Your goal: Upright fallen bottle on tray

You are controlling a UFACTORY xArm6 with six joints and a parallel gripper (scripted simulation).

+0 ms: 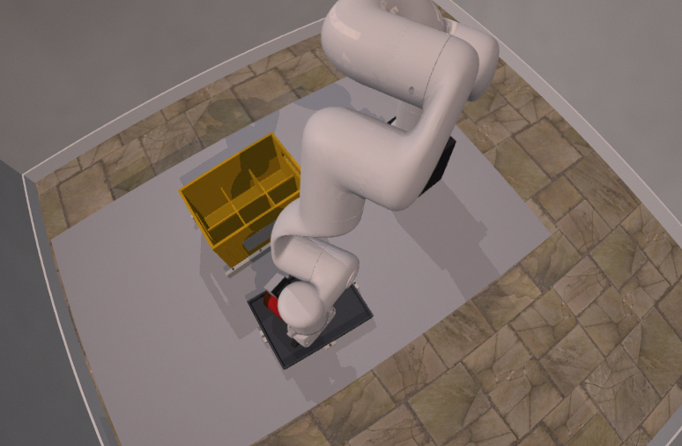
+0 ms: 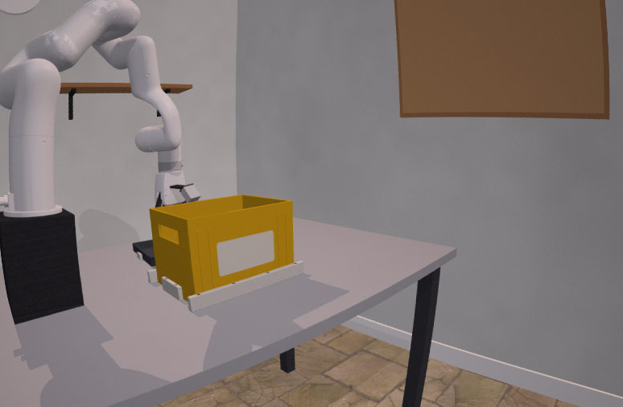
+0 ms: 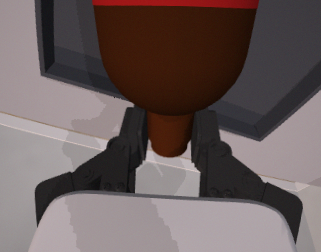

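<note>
My hand is 2 cm short of the brown bottle, 5 cm to the left of it and 2 cm above it. Round my hand: yellow crate: 2 cm behind, 35 cm to the right; dark tray: 1 cm behind, 5 cm to the right, 7 cm below.
</note>
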